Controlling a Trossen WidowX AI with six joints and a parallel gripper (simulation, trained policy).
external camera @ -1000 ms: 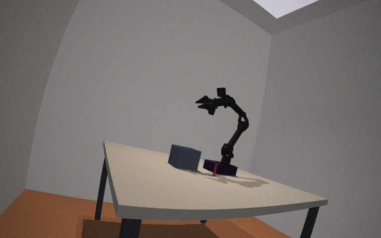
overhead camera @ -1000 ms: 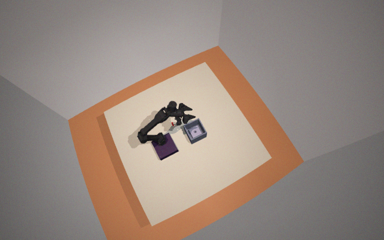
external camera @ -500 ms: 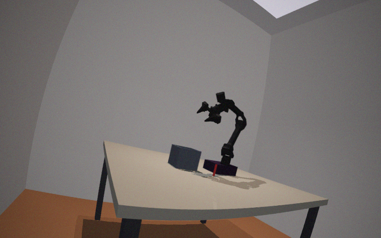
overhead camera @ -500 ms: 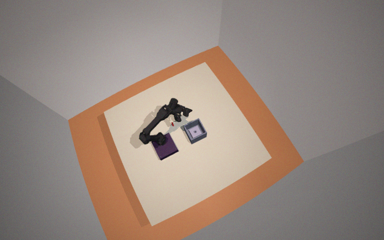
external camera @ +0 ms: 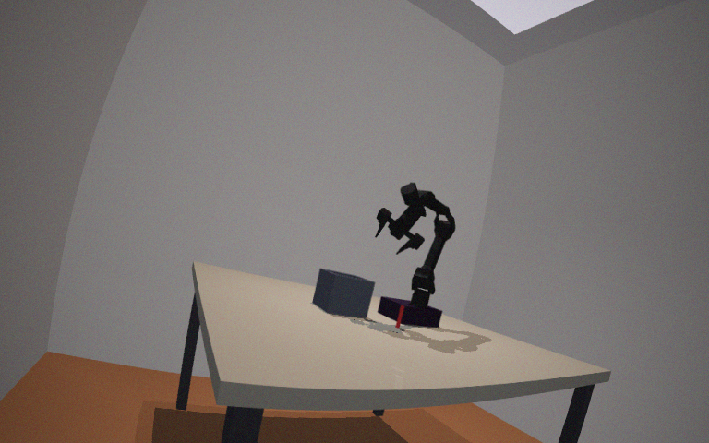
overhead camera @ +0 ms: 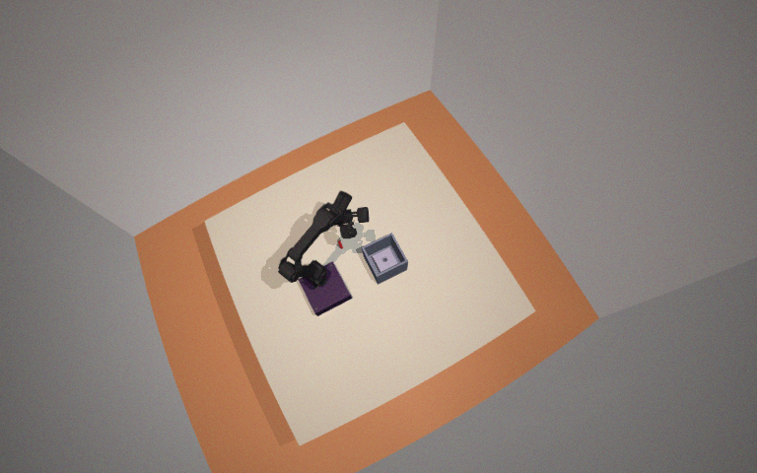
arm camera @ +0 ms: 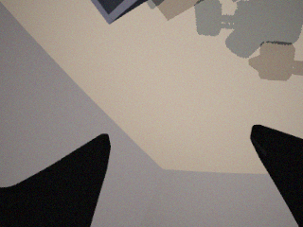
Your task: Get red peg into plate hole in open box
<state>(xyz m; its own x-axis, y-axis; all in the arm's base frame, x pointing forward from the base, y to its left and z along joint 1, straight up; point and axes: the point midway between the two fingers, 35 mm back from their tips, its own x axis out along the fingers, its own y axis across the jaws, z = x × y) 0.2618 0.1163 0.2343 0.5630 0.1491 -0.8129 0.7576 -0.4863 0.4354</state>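
Right now the red peg is 23 cm below my gripper tip, 12 cm behind it and 1 cm to the left of it. The rest, counted from my gripper tip: pale plate 23 cm below, 16 cm to the right, 4 cm ahead.
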